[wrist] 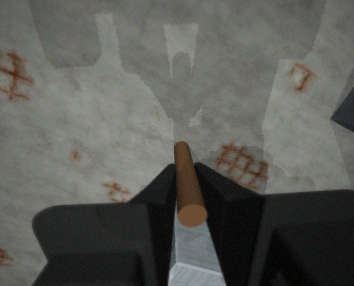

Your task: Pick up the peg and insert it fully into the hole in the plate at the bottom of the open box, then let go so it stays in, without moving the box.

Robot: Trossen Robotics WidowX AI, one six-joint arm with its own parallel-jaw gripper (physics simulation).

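Frame: origin at the arm's base, x right, y ahead, z up, level; metres.
Seen in the pictures: gripper, between the fingertips: [184, 169].
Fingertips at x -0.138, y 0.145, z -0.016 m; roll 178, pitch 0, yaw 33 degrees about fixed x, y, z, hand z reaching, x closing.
Observation:
Offsets run from my fingertips to a thing's top centre. "pt": to the spot under its first point. Level surfaces: height alone.
The brown round peg {dx +0.000, dy +0.000, dz +0.042 m} [190, 187] stands about upright in the middle of the wrist view, its lighter flat top end toward the camera. My gripper [184, 169] is shut on it, with one black finger against each side. The peg's far end points down to the table; whether it touches the table I cannot tell. The plate and its hole do not show. A dark blue-grey corner {pt dx +0.103, dy +0.101, dz -0.027 m} [346, 114] at the right edge may be part of the box; too little shows to be sure.
A light grey metal-like block [196, 250] shows between the fingers, close behind the peg at the bottom of the view. The mottled grey table top {dz -0.038 m} [125, 120] has rust-red marks and carries the shadows of the arm and peg.

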